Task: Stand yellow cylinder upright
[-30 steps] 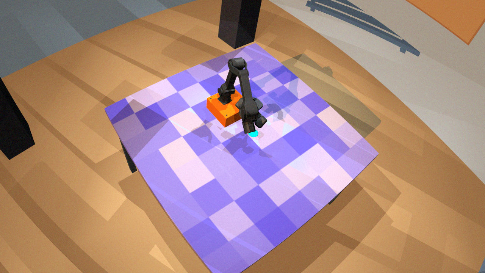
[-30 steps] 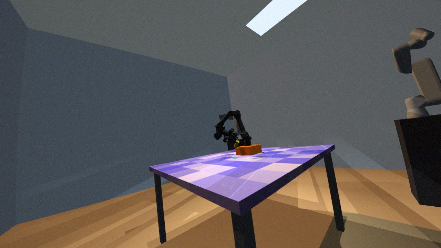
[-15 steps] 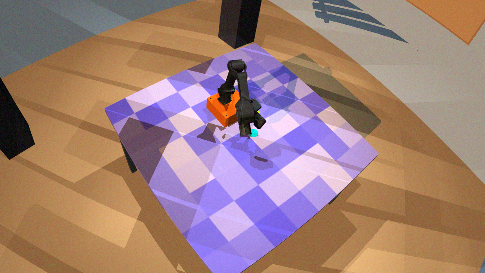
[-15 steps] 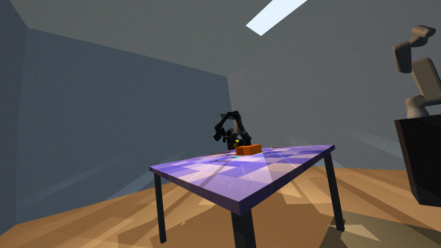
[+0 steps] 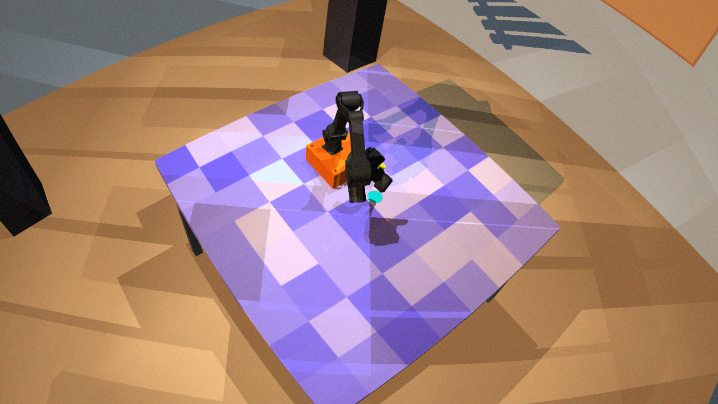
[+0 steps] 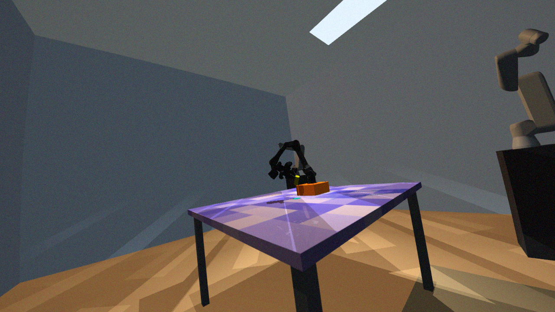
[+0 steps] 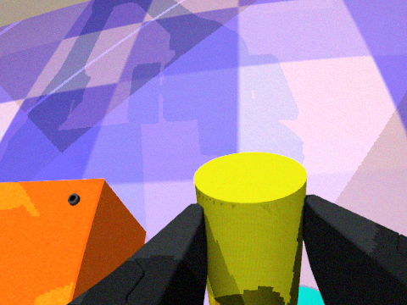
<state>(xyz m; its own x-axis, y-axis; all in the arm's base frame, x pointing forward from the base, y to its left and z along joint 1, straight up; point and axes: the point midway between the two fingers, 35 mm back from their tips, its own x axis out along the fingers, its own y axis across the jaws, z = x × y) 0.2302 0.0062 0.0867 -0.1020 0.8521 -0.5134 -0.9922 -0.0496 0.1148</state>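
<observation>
Now: the cyan circle 150 mm below my gripper tip, 20 mm ahead of it and 10 mm to the right of it. Also, from my gripper tip: yellow tall cylinder 20 mm below, 10 mm to the right.
</observation>
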